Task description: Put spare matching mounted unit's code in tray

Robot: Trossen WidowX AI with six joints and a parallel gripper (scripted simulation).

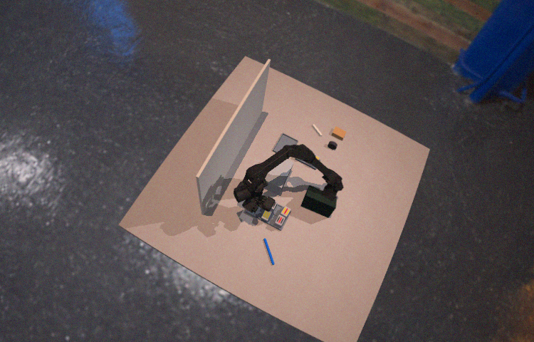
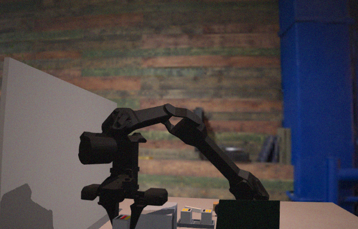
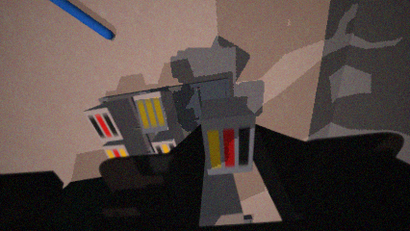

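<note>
Right now my gripper tip is 20 mm short of the dark grey tray, 410 mm to the left of it and 80 mm above it. Also, from my gripper tip: blue stick (180 mm behind, 150 mm to the left, 80 mm below); then grey mounted unit (30 mm behind, 200 mm to the right, 40 mm below); then grey wall panel (220 mm ahead, 190 mm to the right, 140 mm above).
</note>
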